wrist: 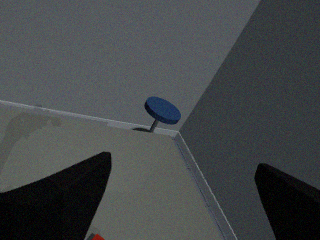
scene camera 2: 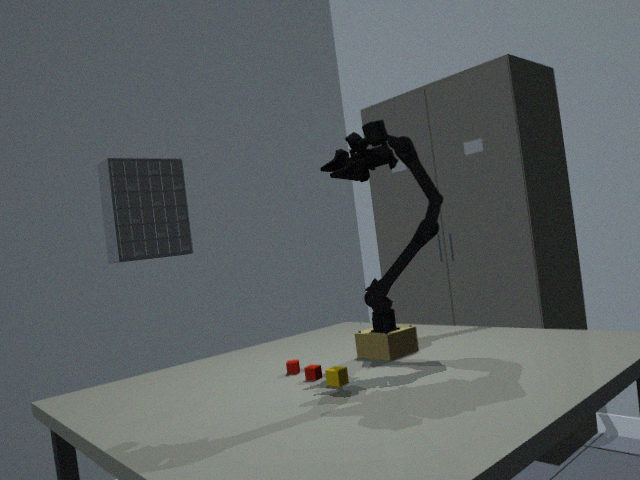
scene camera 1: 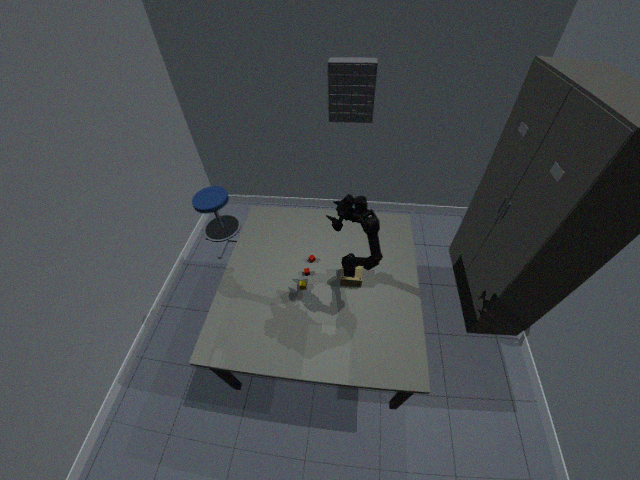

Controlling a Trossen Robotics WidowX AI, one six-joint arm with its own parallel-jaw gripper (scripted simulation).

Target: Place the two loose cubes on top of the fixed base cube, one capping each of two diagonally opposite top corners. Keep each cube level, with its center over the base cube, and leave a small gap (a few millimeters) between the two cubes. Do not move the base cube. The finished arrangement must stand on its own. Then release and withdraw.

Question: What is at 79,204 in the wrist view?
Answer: The gripper.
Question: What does the gripper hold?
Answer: Nothing.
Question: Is the gripper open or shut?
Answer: Open.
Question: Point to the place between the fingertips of the gripper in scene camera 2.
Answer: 325,172
